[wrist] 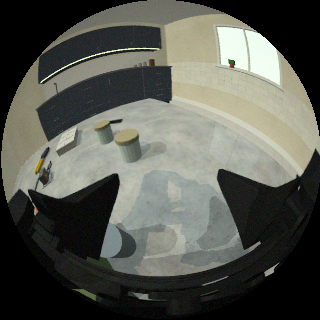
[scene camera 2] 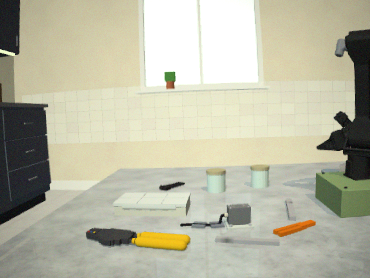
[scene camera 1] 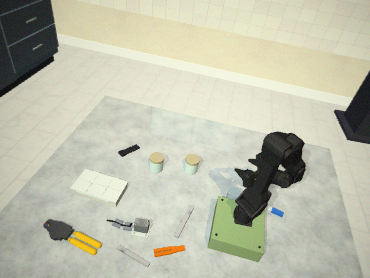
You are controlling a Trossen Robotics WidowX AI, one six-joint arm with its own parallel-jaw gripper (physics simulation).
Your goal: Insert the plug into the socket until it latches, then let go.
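Where they show: gripper, fingertip midpoint: [wrist: 169, 176] [scene camera 2: 320, 146] [scene camera 1: 241, 164]; arm's base, origin of the base link: [scene camera 2: 358, 176] [scene camera 1: 243, 217].
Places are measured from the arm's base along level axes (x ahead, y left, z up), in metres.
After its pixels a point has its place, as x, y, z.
A dark grey block [scene camera 1: 141, 226] @(0.355, 0.100, -0.028) [scene camera 2: 239, 214] @(0.358, 0.100, -0.041) [wrist: 44, 175] @(0.342, 0.070, -0.041), which looks like the socket, stands on a small white base plate. Small grey pieces with a black cable [scene camera 1: 120, 224] @(0.436, 0.086, -0.064) [scene camera 2: 206, 225] @(0.431, 0.088, -0.068), which look like the plug, lie on the table at its left; whether they touch the block is too small to tell. My gripper [scene camera 1: 244, 167] @(0.018, -0.213, 0.061) [scene camera 2: 328, 132] [wrist: 169, 176] @(0.018, -0.213, 0.061) is open and empty, above the table at the right, far from both and pointing past the green box. In the wrist view its fingers stand wide apart.
A green box [scene camera 1: 235, 231] @(0.028, 0.063, -0.002) [scene camera 2: 345, 197] @(0.103, 0.107, -0.020) stands beside the arm's base, with a blue-grey cylinder [wrist: 111, 242] @(0.019, -0.124, 0.000) near it. Two lidded jars [scene camera 1: 156, 163] @(0.368, -0.193, -0.006) [scene camera 1: 191, 165] @(0.220, -0.222, -0.008), a white tiled box [scene camera 1: 100, 187] @(0.556, -0.037, -0.036), yellow-handled pliers [scene camera 2: 162, 241] @(0.523, 0.202, -0.053), an orange tool [scene camera 1: 169, 250] @(0.242, 0.152, -0.061) and grey bars [scene camera 1: 184, 221] @(0.208, 0.024, -0.060) [scene camera 1: 133, 255] @(0.357, 0.190, -0.062) lie around.
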